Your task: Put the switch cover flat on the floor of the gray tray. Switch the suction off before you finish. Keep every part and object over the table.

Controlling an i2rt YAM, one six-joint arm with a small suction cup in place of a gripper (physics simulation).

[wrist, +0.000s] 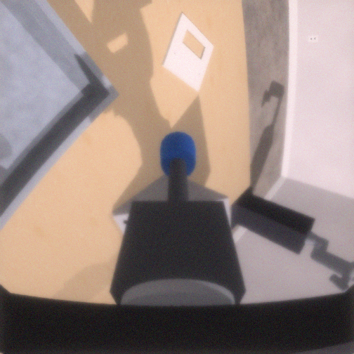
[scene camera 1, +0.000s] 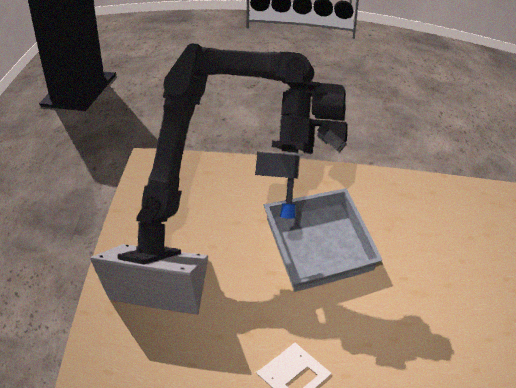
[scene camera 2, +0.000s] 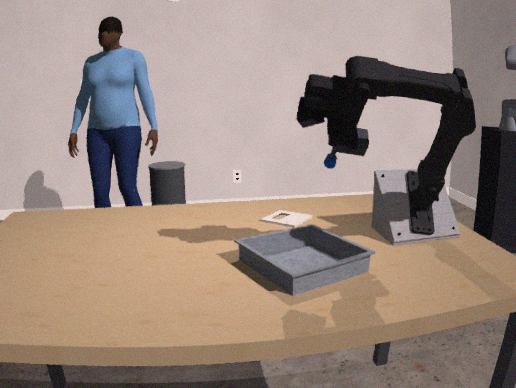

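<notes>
The white switch cover, a thin plate with a rectangular cutout and small holes, lies flat on the table, outside the gray tray. The gray tray is a shallow square box standing on the table; no object shows on its floor. My gripper, a blue suction cup, points down and carries nothing. It hangs well above table height, apart from the cover. In scene camera 1 it appears over the tray's back left corner. The cover's near corner is cut off there.
The arm's gray wedge base stands on the wooden table beside the tray. The tray's raised walls stand between its floor and the cover. The arm's shadow falls between tray and cover. A person stands beyond the table.
</notes>
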